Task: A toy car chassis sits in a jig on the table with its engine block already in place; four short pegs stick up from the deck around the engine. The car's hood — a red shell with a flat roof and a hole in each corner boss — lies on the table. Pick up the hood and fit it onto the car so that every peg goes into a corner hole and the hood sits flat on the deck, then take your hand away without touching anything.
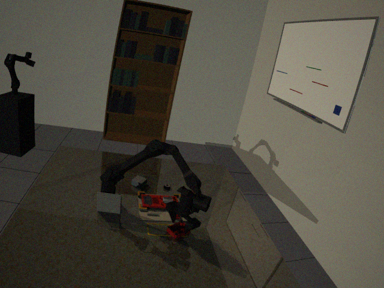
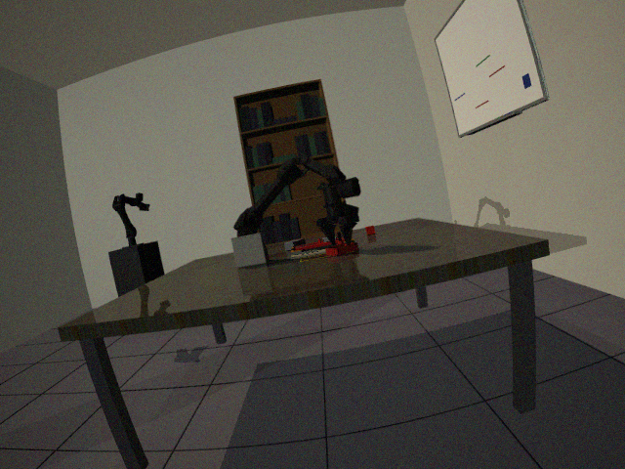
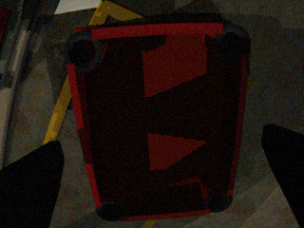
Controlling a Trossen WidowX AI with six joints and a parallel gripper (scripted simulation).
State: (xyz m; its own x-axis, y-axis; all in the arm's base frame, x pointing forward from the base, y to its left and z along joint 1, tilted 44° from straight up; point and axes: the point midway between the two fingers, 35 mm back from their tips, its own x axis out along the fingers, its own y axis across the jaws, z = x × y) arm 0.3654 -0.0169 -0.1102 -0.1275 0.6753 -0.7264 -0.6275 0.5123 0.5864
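Right now the red hood is 2 cm below my gripper tip.
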